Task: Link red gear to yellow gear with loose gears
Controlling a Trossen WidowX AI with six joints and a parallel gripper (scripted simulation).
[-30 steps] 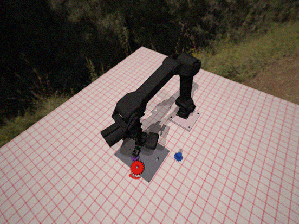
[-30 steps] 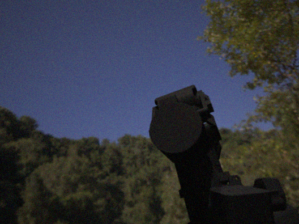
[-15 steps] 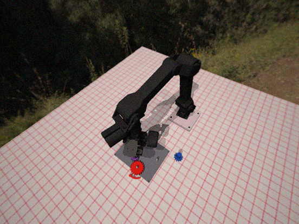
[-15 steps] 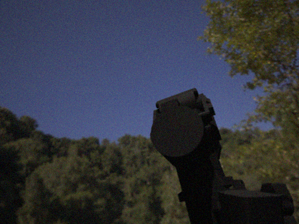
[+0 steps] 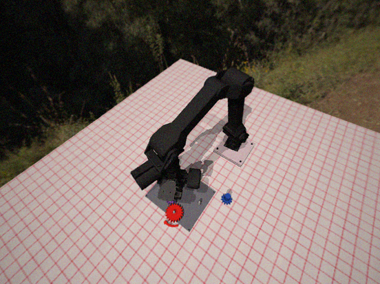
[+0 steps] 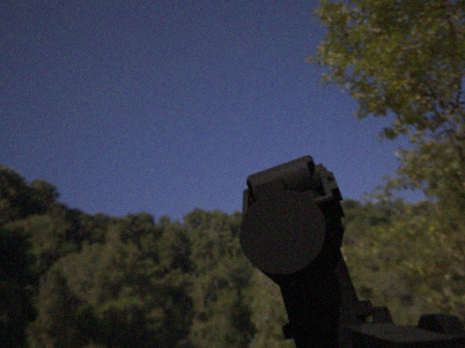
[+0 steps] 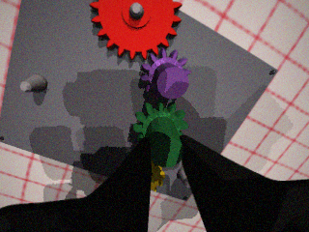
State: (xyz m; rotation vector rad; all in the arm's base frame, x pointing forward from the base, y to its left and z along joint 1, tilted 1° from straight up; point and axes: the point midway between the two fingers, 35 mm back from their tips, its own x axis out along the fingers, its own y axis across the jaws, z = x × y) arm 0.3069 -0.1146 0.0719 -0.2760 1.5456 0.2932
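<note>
The purple gear is 40 mm below my gripper tip, 30 mm ahead of it and 10 mm to the left of it. From my gripper tip the other things lie so: green gear: 10 mm below; then yellow gear: 70 mm behind, 40 mm below, 10 mm to the right; then red gear: 70 mm ahead, 40 mm to the left, 40 mm below.
</note>
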